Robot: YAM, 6 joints.
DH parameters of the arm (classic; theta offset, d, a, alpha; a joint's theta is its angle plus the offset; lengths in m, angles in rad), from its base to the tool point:
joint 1: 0 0.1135 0.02 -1.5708
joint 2: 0 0 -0.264 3.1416
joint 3: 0.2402 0 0.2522 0
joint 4: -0.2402 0 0.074 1.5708
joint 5: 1.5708 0 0 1.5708
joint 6: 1.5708 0.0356 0 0
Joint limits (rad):
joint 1: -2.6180..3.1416
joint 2: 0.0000..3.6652
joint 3: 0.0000..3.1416
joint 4: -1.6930..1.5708
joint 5: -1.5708..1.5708
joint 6: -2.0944..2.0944
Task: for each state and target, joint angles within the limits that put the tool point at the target. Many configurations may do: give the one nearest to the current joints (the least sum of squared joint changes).
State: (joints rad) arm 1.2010 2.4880 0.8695 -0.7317 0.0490 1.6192
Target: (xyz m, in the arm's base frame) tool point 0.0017 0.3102 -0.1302
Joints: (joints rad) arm 1.5661 2.7703 1.3013 -0.4792 0.0068 1.6192
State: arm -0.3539 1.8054 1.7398 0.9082 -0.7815 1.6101
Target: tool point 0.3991 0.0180 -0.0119
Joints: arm -0.0198 2.4478 1.0432 0.7161 -0.8143 1.6101
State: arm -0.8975 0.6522 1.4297 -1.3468 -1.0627 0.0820
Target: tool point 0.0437 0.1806 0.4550
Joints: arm -1.6316 0.2939 1.7720 -1.3007 -1.1606 0.0820
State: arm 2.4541 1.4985 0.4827 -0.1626 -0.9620 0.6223
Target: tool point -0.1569 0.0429 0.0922
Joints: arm 2.6872 1.4005 0.3013 -0.2560 -1.0191 0.6223
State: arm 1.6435 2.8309 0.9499 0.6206 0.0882 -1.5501
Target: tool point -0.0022 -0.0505 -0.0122
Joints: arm 1.5242 3.0987 0.0710 0.3555 0.0043 -1.5501
